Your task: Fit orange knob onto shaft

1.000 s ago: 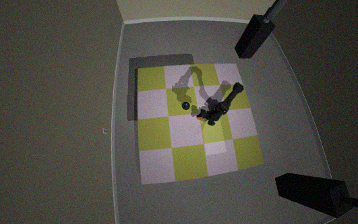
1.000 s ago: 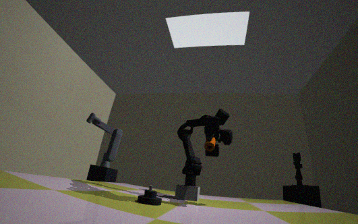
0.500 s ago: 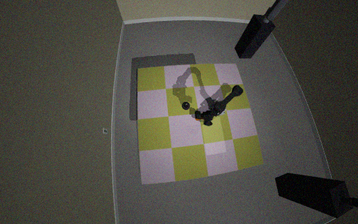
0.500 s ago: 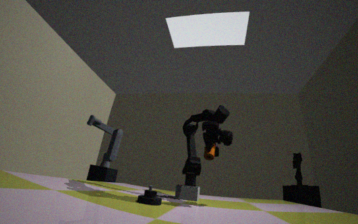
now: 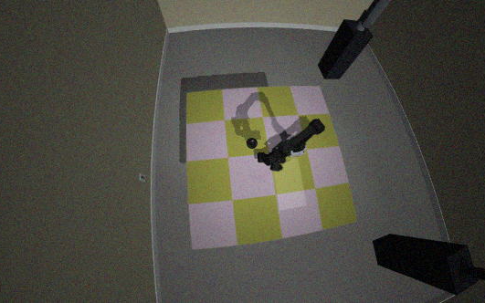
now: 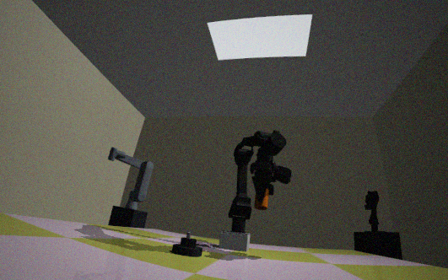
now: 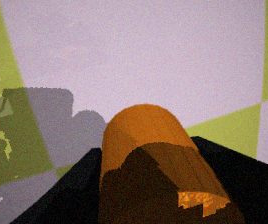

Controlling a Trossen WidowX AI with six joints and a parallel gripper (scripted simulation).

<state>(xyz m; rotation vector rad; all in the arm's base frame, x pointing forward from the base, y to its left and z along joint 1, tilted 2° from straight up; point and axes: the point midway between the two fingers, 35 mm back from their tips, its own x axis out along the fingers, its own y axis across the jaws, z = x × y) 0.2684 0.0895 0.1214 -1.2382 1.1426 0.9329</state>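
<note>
My gripper tip is 5 cm short of the round dark pedestal, 20 cm to the left of it and 13 cm above it. Round my gripper tip: orange knob: 1 cm behind, 3 cm above.
</note>
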